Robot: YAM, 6 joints.
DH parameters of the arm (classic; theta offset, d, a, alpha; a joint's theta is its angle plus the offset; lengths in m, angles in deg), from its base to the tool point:
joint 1: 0 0.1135 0.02 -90
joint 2: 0 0 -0.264 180
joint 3: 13.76 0 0.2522 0
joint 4: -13.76 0 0.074 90
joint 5: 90 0 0 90
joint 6: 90 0.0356 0 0
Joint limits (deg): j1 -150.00..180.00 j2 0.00..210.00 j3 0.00..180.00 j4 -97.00..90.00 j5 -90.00..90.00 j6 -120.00..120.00
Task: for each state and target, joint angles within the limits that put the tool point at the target. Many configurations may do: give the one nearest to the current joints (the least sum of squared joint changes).
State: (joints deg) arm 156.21 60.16 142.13 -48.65 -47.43 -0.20
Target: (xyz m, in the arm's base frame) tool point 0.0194 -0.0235 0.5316
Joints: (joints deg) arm 168.18 43.84 110.18 -73.63 -32.31 -0.20
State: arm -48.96 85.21 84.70 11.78 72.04 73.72
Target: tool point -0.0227 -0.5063 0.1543
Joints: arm -88.89 133.19 92.95 13.89 65.92 73.72
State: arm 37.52 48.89 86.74 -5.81 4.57 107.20
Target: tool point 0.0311 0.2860 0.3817
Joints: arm 83.66 70.83 67.45 -10.66 -1.11 107.20
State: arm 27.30 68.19 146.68 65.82 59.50 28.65
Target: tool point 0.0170 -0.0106 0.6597
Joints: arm 35.90 75.77 121.67 90.00 31.41 28.65
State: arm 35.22 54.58 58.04 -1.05 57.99 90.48
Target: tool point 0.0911 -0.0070 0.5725
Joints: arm 15.16 51.01 86.51 7.37 59.23 90.48
